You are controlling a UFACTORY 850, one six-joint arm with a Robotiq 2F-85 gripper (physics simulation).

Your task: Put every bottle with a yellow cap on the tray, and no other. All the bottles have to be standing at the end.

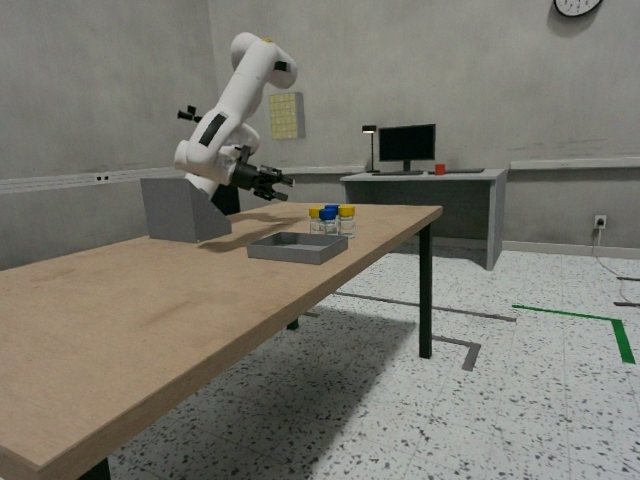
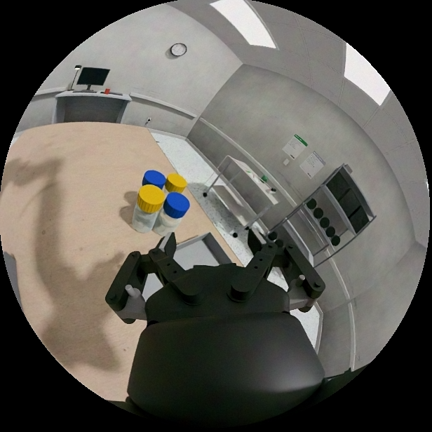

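Observation:
Four clear bottles stand close together on the table. One yellow-capped bottle (image 1: 314,212) (image 2: 151,200) is on the robot's side of the group, and the other yellow-capped bottle (image 1: 346,210) (image 2: 176,183) is on the far side. One blue-capped bottle (image 1: 327,214) (image 2: 175,205) is nearest the tray, and another blue-capped bottle (image 1: 332,207) (image 2: 154,179) is behind, partly hidden. The grey tray (image 1: 289,254) (image 2: 216,248) lies beside the group; its visible inside holds no bottle. My gripper (image 1: 287,189) (image 2: 211,237) is open and empty, above the table and apart from the bottles.
A grey block with a sloped side (image 1: 170,209) stands on the wooden table (image 1: 170,289) (image 2: 90,150) near the arm. The table's long edge runs close to the tray and bottles. A desk (image 1: 496,211) with a monitor (image 1: 407,143) stands beyond the table.

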